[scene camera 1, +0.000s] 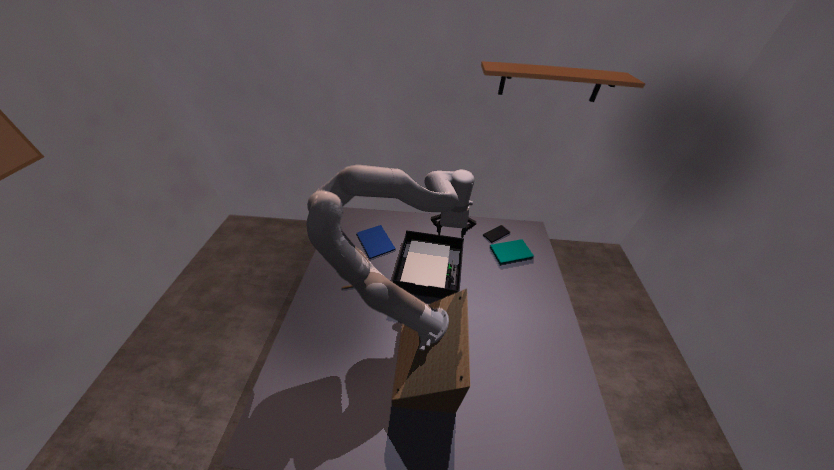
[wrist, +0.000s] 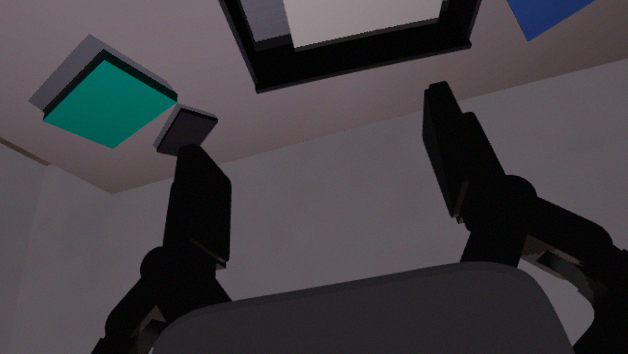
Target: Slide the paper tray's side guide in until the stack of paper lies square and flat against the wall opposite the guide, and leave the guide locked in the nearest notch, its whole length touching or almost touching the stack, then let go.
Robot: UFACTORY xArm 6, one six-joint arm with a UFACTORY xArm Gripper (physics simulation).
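Places are measured from the arm's base along level axes (x ahead, y left, z up), in millimetres.
Pixels of known places: gripper, fingertip midpoint: [scene camera 1: 450, 234] [wrist: 314, 137]; arm's base, link origin: [scene camera 1: 434, 325].
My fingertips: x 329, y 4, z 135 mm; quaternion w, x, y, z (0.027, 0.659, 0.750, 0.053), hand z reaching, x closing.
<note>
For each thing: its top centre in the pictures, then the offset to it from my fingertips. "*": a spot on its surface instead.
- black paper tray, top centre: [scene camera 1: 430, 256] dx +81, dy +81, dz -251 mm
- paper, top centre: [scene camera 1: 426, 263] dx +77, dy +98, dz -303 mm
- dark side guide, surface spot: [scene camera 1: 454, 274] * dx +57, dy -47, dz -324 mm
- blue book, top centre: [scene camera 1: 375, 240] dx +199, dy +409, dz -338 mm
- teal book, top centre: [wrist: 108, 111] [scene camera 1: 511, 250] dx +294, dy -332, dz -328 mm
- small black item, top centre: [wrist: 185, 137] [scene camera 1: 496, 233] dx +422, dy -250, dz -338 mm
The black paper tray [scene camera 1: 434, 237] [wrist: 360, 70] lies on the table. The pale stack of paper [scene camera 1: 426, 268] [wrist: 360, 20] lies flat inside, close to the tray's left wall in the scene view; whether it touches that wall is too small to tell. The dark side guide [scene camera 1: 454, 274], with small green marks by it, stands at the stack's right in the scene view; its notch and exact gap to the stack cannot be made out. It cannot be made out in the wrist view. My gripper [scene camera 1: 451, 232] [wrist: 314, 137] is open and empty, above the tray's back edge, apart from guide and stack.
A blue book [scene camera 1: 375, 241] [wrist: 545, 15] lies left of the tray. A teal book [scene camera 1: 511, 251] [wrist: 110, 105] and a small black item [scene camera 1: 496, 233] [wrist: 187, 130] lie right. The arm's base is on a wooden block [scene camera 1: 434, 367] in front. A shelf [scene camera 1: 560, 72] hangs on the wall.
</note>
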